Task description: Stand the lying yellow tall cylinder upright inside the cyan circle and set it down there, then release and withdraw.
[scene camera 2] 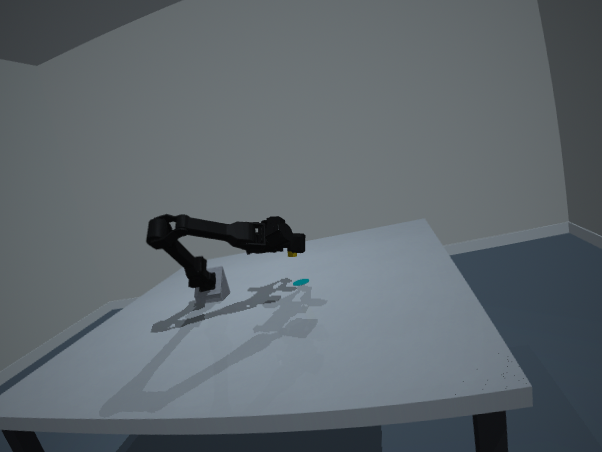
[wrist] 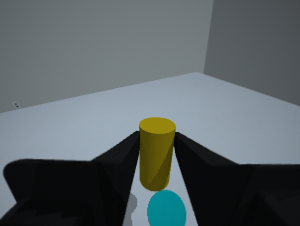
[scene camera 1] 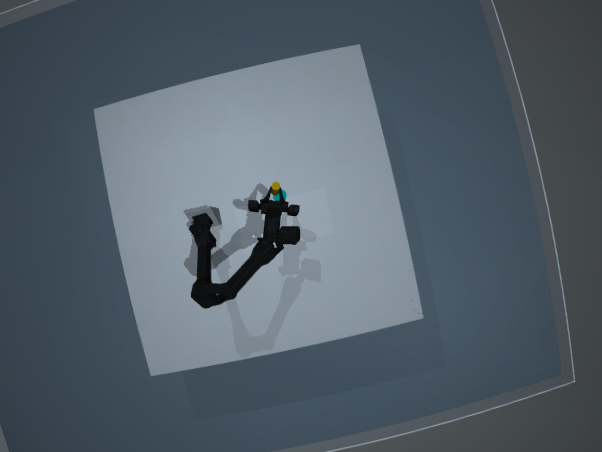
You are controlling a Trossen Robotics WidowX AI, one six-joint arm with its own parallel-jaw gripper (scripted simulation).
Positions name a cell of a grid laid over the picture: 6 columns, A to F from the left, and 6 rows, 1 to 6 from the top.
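The gripper (scene camera 1: C3) can also be seen in the wrist view (wrist: D4). What the gripper holds is a yellow cylinder (wrist: D4).
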